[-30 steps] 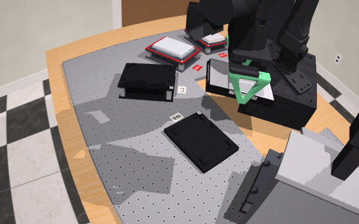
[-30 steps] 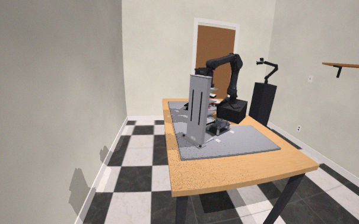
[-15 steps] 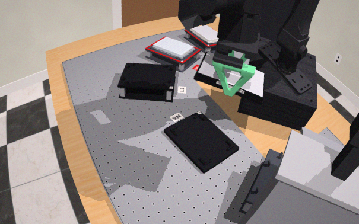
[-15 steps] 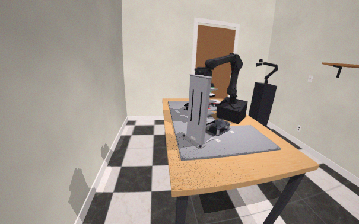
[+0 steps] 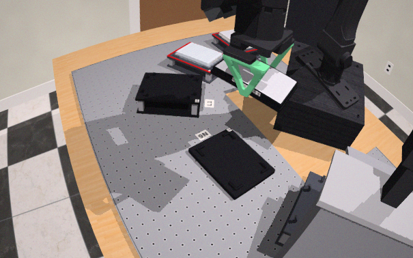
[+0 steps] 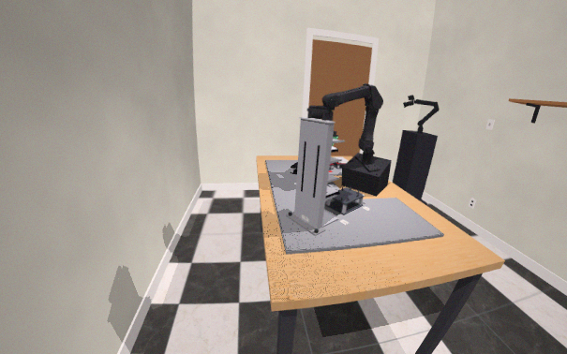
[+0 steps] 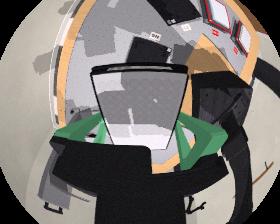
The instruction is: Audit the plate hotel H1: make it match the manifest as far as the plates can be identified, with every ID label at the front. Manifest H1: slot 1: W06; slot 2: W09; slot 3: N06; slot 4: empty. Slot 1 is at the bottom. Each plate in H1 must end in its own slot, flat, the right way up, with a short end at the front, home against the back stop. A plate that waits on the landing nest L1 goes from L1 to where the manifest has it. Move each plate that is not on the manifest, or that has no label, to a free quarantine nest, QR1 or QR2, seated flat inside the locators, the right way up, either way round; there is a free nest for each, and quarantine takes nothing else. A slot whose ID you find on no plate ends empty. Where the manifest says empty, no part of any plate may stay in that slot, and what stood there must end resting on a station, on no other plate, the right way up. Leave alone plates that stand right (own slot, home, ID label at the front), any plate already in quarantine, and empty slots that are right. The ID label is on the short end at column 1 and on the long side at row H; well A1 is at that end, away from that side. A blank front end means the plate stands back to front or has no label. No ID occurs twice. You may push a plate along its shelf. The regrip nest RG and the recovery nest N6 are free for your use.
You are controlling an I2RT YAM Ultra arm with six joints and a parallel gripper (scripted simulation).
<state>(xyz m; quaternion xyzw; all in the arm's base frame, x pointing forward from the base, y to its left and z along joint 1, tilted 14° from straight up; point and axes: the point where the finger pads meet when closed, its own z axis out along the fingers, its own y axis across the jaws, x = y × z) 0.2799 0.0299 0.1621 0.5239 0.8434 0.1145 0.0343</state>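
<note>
My hand is 240 mm above the flat black nest N6 and 30 mm to the left of it. The rest, counted from my hand: tag L1: 250 mm below, 230 mm to the right, 50 mm behind; black landing nest L1: 290 mm to the right, 200 mm below, 40 mm ahead; N6 tag: 250 mm below, 130 mm to the right, 20 mm ahead.
</note>
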